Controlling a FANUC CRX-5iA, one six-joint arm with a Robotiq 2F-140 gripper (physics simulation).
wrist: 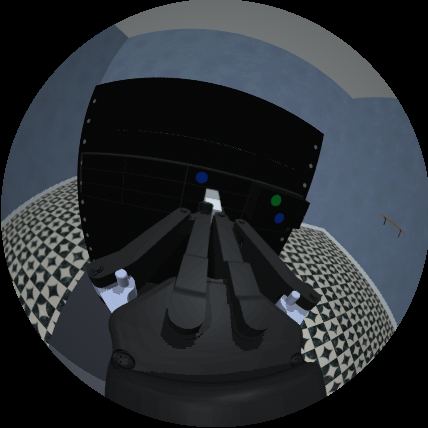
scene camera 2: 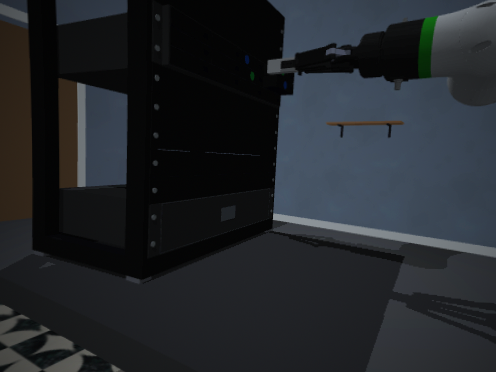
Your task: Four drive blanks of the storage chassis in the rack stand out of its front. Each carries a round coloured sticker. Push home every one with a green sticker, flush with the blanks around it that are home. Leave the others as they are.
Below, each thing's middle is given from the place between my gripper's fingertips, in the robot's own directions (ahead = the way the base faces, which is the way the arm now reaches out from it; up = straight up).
The black rack (scene camera 2: pixel 199 83) is 200 mm ahead of my hand, 60 mm to the left of it and 110 mm below it.
